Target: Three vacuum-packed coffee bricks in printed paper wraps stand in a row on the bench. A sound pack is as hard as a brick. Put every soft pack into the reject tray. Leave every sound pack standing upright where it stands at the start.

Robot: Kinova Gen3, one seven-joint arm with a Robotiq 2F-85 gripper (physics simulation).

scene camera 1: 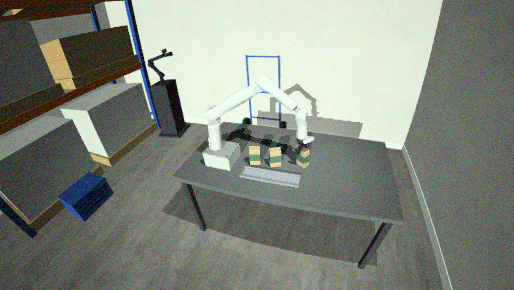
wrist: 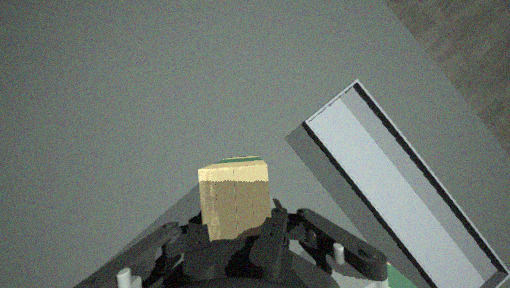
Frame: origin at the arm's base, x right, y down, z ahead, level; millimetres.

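Seen in the pictures: gripper, fingertip midpoint: (scene camera 1: 301, 154) (wrist: 242, 206); arm's base, link origin: (scene camera 1: 216, 147).
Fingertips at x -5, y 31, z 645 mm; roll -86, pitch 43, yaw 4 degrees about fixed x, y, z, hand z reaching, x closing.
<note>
Offsets run from my fingertips to a thing's middle. "spot": to the spot under its first point. Level surfaces: height alone.
Three tan coffee packs with green bands stand in a row on the bench. The left pack {dx +33, dy -5, dz -341 mm} (scene camera 1: 255, 156) and the middle pack {dx +39, dy -5, dz -191 mm} (scene camera 1: 275, 157) stand upright. The right pack {dx +7, dy +15, dz +7 mm} (scene camera 1: 303, 158) (wrist: 235, 205) is upright on the bench and turned at an angle to the others. My gripper (scene camera 1: 303, 148) (wrist: 242, 206) is shut on the right pack's upper part, with one dark finger at each side; its lower part is hidden in the wrist view. The long, shallow pale reject tray {dx +164, dy +94, dz -214 mm} (scene camera 1: 270, 181) (wrist: 390, 190) lies in front of the row; no pack shows in it.
The white arm base (scene camera 1: 220, 159) stands left of the packs on the dark bench {dy +86 mm} (scene camera 1: 350, 180). A green patch {spot: dx +58, dy +18, dz -208 mm} (wrist: 400, 277) shows at the wrist view's lower right, beyond the gripper. A blue hand truck (scene camera 1: 247, 75) stands behind the bench, and a blue crate (scene camera 1: 85, 196) lies on the floor.
</note>
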